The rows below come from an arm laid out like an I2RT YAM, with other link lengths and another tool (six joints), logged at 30 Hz.
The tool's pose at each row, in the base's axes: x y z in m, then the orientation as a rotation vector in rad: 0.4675, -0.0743, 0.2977, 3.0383, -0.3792, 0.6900; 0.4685, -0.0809, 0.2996, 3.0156, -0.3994, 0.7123; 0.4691, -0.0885, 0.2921, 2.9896, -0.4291, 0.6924; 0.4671, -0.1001, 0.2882, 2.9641, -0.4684, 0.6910; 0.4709, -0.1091, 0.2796, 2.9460, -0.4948, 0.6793; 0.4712, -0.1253, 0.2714, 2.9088, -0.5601, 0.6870; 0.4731, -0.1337, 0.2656, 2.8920, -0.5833, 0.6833; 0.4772, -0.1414, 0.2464, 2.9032, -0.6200, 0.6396; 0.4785, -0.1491, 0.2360, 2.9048, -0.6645, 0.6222; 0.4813, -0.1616, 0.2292, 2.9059, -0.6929, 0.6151; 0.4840, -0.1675, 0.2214, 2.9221, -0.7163, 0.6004; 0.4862, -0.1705, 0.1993, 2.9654, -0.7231, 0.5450; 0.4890, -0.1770, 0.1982, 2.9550, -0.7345, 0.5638; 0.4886, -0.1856, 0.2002, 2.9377, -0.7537, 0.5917
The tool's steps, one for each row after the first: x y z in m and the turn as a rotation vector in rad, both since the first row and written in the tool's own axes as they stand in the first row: 0.0032, 0.0061, -0.0009, -0.0151, 0.0187, 0.0111; 0.0023, 0.0137, 0.0065, -0.0457, 0.0132, 0.0262; 0.0016, 0.0256, 0.0099, -0.0700, 0.0183, 0.0489; 0.0034, 0.0339, 0.0197, -0.0902, 0.0154, 0.0638; 0.0039, 0.0500, 0.0282, -0.1212, 0.0284, 0.1039; 0.0051, 0.0580, 0.0347, -0.1371, 0.0301, 0.1179; 0.0023, 0.0654, 0.0542, -0.1377, -0.0005, 0.1419; 0.0008, 0.0731, 0.0646, -0.1384, -0.0127, 0.1713; 0.0032, 0.0850, 0.0726, -0.1372, -0.0181, 0.1903; 0.0037, 0.0904, 0.0812, -0.1241, -0.0317, 0.2066; -0.0031, 0.0940, 0.1022, -0.0972, -0.0761, 0.2124; 0.0004, 0.0997, 0.1048, -0.1012, -0.0625, 0.2198; 0.0029, 0.1080, 0.1033, -0.1084, -0.0419, 0.2323
